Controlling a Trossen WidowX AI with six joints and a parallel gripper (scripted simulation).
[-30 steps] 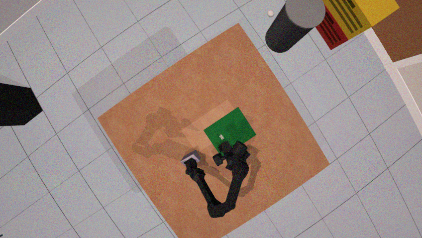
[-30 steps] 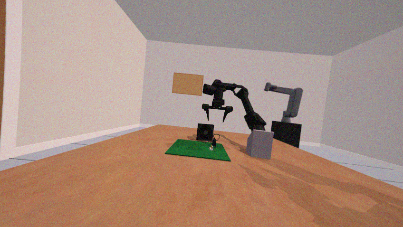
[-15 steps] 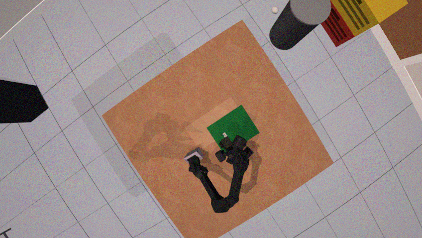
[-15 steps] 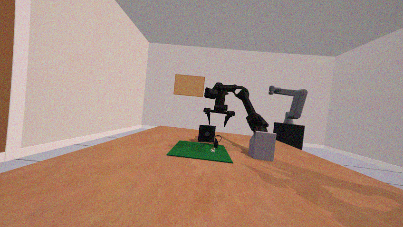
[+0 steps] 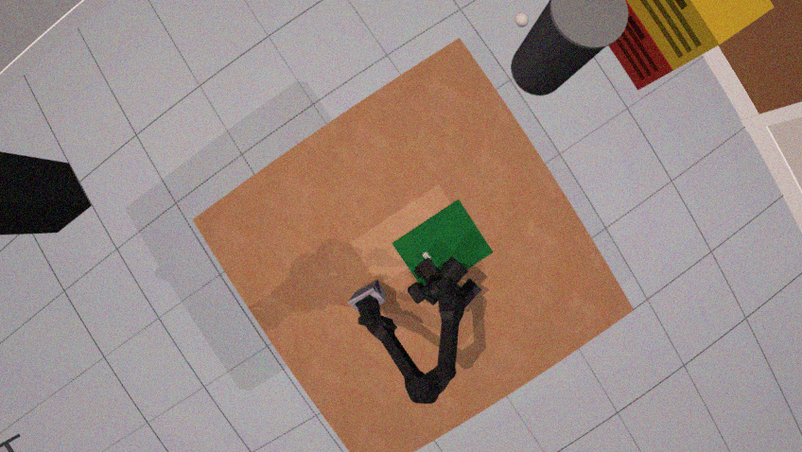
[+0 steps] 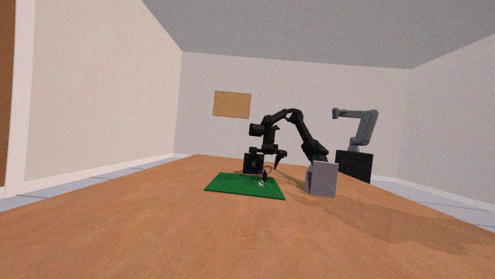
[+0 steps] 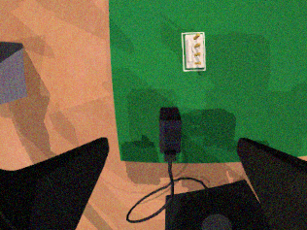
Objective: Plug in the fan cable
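Now: the black plug 1 cm to the right of my gripper tip and 4 cm below it. The rest, counted from my gripper tip: dark fan: 6 cm ahead, 11 cm to the right, 1 cm below; white four-pin fan header: 2 cm ahead, 6 cm to the left, 7 cm below; green board: 9 cm ahead, 6 cm to the left, 8 cm below.
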